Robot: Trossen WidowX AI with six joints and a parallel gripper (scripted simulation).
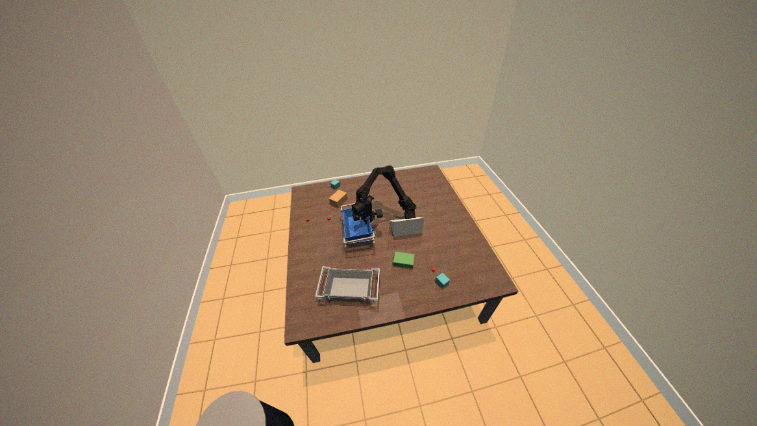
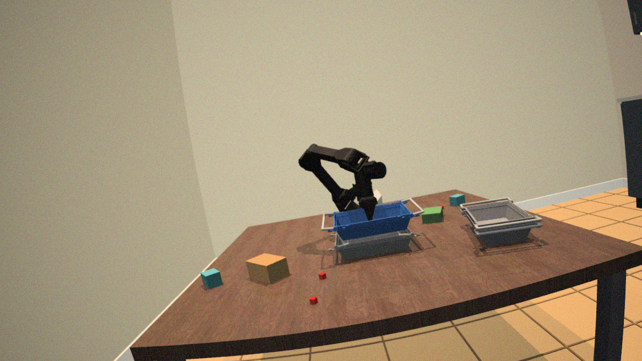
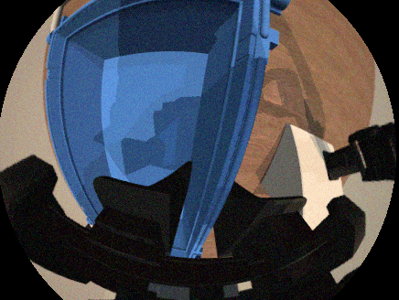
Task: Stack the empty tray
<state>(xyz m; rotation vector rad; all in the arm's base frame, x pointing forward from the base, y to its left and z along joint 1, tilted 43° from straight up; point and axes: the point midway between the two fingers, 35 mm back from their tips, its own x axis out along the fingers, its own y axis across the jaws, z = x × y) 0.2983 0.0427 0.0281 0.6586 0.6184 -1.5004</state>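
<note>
My gripper tip is 7 cm short of the blue tray and 3 cm below it. The rest, counted from my gripper tip: orange block: 18 cm ahead, 37 cm to the right, 5 cm below; then green block: 17 cm behind, 29 cm to the left, 6 cm below.
</note>
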